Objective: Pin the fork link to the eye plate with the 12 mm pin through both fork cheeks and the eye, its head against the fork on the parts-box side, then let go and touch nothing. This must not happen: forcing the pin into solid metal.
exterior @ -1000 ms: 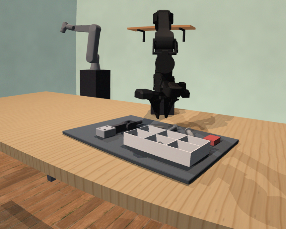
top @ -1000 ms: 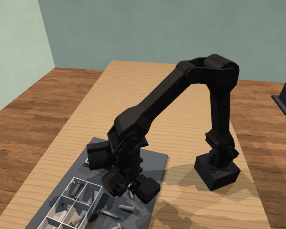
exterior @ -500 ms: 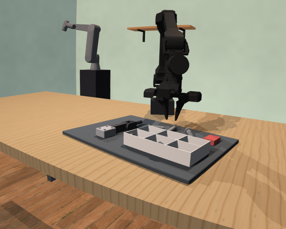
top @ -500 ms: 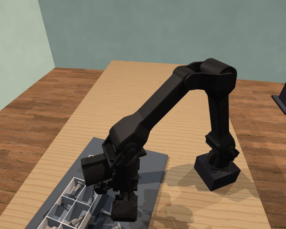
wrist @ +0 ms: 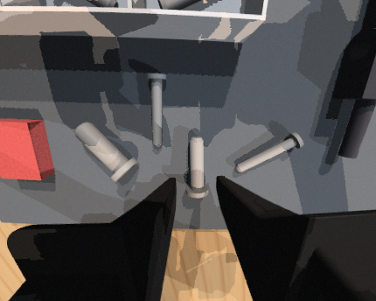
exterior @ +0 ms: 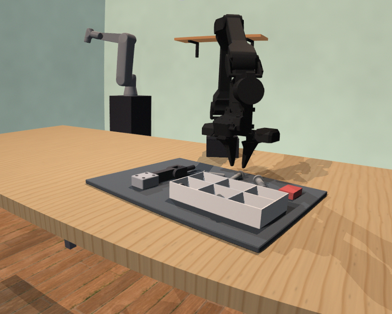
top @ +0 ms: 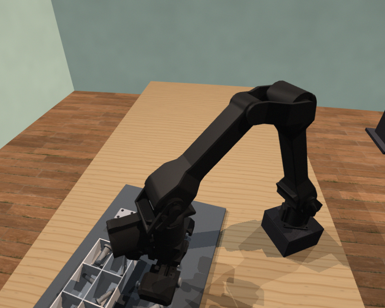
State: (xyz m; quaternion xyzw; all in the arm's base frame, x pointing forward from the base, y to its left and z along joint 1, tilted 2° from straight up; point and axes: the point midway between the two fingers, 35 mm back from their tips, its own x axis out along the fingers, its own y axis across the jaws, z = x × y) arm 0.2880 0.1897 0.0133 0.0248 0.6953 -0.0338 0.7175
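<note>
My gripper is now 60 mm above the thick pin. The rest, counted from my hand: dark bar: 140 mm to the right, 90 mm ahead, 60 mm below; dark mat: 90 mm ahead, 70 mm below, 40 mm to the right; red block: 140 mm to the left, 60 mm below, 30 mm ahead.
</note>
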